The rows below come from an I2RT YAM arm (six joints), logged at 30 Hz.
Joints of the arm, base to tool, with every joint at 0 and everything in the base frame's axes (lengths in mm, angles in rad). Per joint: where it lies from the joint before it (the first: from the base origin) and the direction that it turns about. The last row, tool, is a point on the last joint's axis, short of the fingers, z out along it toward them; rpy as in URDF.
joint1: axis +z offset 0 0 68
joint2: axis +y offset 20 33.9 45.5
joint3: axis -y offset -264 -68.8 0
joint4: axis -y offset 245 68.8 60
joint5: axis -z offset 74 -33.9 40.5
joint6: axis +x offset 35.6 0 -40.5
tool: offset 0 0 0 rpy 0 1.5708 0
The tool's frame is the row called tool.
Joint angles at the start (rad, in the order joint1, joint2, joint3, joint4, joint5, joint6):
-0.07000, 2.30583, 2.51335, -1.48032, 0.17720, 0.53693
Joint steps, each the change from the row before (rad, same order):
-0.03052, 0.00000, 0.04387, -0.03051, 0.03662, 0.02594
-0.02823, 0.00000, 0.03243, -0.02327, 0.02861, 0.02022
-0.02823, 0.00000, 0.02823, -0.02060, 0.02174, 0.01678
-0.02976, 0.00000, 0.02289, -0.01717, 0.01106, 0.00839
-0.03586, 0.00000, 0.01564, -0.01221, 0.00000, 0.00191
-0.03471, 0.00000, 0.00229, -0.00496, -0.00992, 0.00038
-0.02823, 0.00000, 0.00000, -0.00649, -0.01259, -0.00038
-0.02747, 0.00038, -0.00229, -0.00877, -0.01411, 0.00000
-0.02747, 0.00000, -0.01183, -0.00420, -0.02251, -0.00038
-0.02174, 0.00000, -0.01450, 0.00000, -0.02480, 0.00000
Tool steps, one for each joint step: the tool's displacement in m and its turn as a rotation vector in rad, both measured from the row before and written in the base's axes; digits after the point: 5 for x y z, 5 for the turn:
-0.00518, -0.01476, 0.01055, -0.02877, -0.01601, -0.06578
-0.00488, -0.01326, 0.00768, -0.02251, -0.01123, -0.05584
-0.00505, -0.01281, 0.00656, -0.01696, -0.00952, -0.05055
-0.00511, -0.01295, 0.00518, -0.00908, -0.00650, -0.04100
-0.00535, -0.01512, 0.00342, -0.00021, -0.00399, -0.03760
-0.00443, -0.01436, 0.00030, 0.00983, 0.00024, -0.03179
-0.00408, -0.01135, -0.00034, 0.01312, 0.00319, -0.02379
-0.00431, -0.01083, -0.00114, 0.01616, 0.00699, -0.02300
-0.00380, -0.01066, -0.00319, 0.02538, 0.00842, -0.02028
-0.00266, -0.00831, -0.00370, 0.02728, 0.00544, -0.01457

